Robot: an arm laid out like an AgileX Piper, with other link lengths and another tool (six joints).
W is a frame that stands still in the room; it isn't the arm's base.
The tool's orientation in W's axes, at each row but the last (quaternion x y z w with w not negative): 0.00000, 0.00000, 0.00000, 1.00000; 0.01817, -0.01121, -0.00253, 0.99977; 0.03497, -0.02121, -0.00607, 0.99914; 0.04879, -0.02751, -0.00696, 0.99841
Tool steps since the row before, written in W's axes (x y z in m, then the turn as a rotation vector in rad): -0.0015, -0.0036, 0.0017, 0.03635, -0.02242, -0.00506; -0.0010, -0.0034, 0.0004, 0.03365, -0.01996, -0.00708; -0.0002, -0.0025, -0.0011, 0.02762, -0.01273, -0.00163; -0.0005, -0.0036, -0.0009, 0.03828, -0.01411, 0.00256
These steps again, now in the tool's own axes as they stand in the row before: -0.0015, -0.0036, 0.0017, 0.03635, -0.02242, -0.00506; -0.0010, -0.0034, 0.0005, 0.03359, -0.02005, -0.00711; -0.0002, -0.0026, -0.0009, 0.02770, -0.01252, -0.00192; -0.0005, -0.0037, -0.0005, 0.03859, -0.01336, 0.00178
